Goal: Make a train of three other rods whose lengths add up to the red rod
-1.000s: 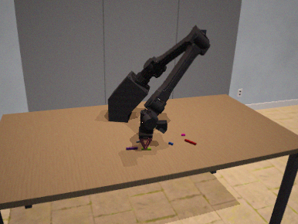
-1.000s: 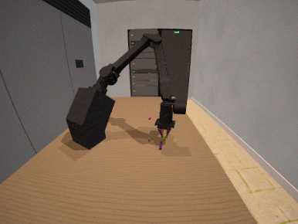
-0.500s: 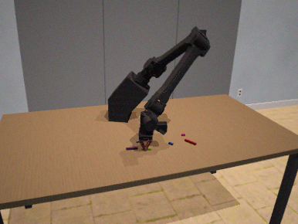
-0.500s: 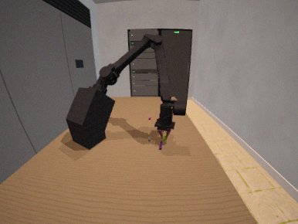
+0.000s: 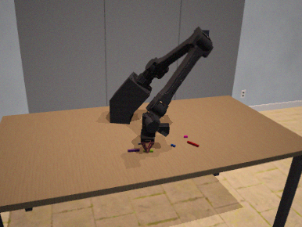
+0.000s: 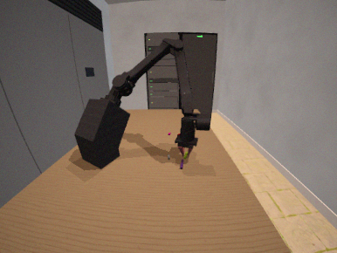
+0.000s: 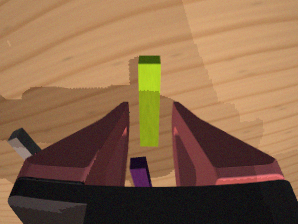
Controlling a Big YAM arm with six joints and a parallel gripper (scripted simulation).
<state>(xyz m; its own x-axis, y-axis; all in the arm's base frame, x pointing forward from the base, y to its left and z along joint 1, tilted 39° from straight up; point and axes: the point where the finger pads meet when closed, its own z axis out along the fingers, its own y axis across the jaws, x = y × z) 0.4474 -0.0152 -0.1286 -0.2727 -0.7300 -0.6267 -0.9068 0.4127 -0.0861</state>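
Right now the lime rod is 10 mm to the left of my hand and 10 mm below it. Round my hand: grey rod (90 mm behind, 10 mm to the right, 10 mm below); purple rod (60 mm to the right, 20 mm behind, 10 mm below); red rod (260 mm to the left, 10 mm below).
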